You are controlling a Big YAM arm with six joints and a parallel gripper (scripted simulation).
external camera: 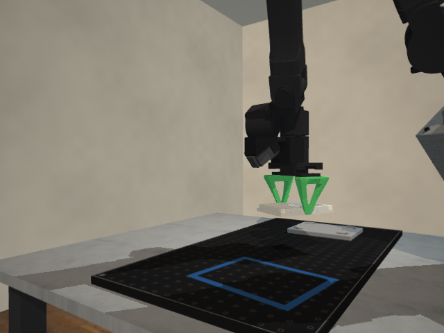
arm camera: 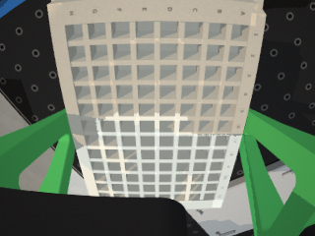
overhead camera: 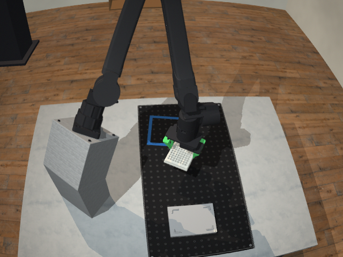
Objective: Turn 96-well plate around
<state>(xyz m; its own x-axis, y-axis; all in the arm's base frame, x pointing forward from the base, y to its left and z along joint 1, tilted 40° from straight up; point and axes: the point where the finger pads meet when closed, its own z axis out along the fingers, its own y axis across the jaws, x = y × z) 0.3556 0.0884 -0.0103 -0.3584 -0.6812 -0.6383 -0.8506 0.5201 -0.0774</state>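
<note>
Right now my hand is 23 cm to the left of the grey plate nest N1, 9 cm above it and 4 cm short of it. From my hand the other things lie so: A1 mark 28 cm to the right, 12 cm ahead, 8 cm below; white 96-well plate right at my hand.
</note>
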